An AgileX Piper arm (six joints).
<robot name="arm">
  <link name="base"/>
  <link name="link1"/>
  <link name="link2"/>
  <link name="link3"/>
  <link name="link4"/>
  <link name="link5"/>
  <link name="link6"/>
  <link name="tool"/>
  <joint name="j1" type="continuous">
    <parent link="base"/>
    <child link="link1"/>
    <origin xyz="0 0 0.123" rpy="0 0 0"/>
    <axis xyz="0 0 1"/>
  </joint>
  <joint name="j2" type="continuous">
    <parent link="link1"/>
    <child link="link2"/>
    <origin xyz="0 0 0" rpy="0 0 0"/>
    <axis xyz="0 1 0"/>
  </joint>
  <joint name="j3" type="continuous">
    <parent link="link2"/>
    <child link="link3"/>
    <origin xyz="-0.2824 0 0.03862" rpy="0 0 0"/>
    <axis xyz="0 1 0"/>
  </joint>
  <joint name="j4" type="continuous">
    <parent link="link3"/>
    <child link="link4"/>
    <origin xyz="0.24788 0 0.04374" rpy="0 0 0"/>
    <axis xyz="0.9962 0 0.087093"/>
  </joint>
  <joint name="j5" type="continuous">
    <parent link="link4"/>
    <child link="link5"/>
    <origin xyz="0 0 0" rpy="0 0 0"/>
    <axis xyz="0 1 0"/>
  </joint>
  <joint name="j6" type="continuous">
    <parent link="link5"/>
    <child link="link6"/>
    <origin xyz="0.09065 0 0.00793" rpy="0 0 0"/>
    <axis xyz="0.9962 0 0.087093"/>
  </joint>
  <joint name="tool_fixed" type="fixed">
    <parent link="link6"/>
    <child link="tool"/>
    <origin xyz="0 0 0" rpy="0 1.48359 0"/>
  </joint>
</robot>
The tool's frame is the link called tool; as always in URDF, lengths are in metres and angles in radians. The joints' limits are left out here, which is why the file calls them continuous.
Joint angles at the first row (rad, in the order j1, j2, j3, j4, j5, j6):
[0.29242, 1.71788, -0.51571, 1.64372, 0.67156, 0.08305]
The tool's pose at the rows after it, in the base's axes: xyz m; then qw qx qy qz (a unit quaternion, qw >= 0):
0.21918 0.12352 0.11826 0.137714 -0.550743 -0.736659 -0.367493
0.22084 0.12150 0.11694 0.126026 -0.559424 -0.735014 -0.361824
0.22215 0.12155 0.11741 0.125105 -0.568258 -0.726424 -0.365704
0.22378 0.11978 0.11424 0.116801 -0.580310 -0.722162 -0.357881
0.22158 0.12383 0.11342 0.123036 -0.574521 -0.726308 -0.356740
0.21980 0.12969 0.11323 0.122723 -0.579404 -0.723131 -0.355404
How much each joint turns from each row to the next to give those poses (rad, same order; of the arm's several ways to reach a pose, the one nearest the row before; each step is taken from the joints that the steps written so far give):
[-0.00001, -0.00003, 0.00000, 0.00677, -0.01874, 0.00004]
[-0.00089, 0.00002, 0.00002, 0.00870, -0.02957, -0.00007]
[-0.00003, 0.00003, -0.00003, 0.02575, -0.00248, 0.00001]
[0.00002, 0.00846, -0.00001, 0.01525, -0.02794, 0.00095]
[0.01657, 0.00448, 0.00001, 0.00105, 0.00544, 0.00004]
[0.03090, 0.00001, 0.00001, 0.03351, -0.01794, 0.00512]

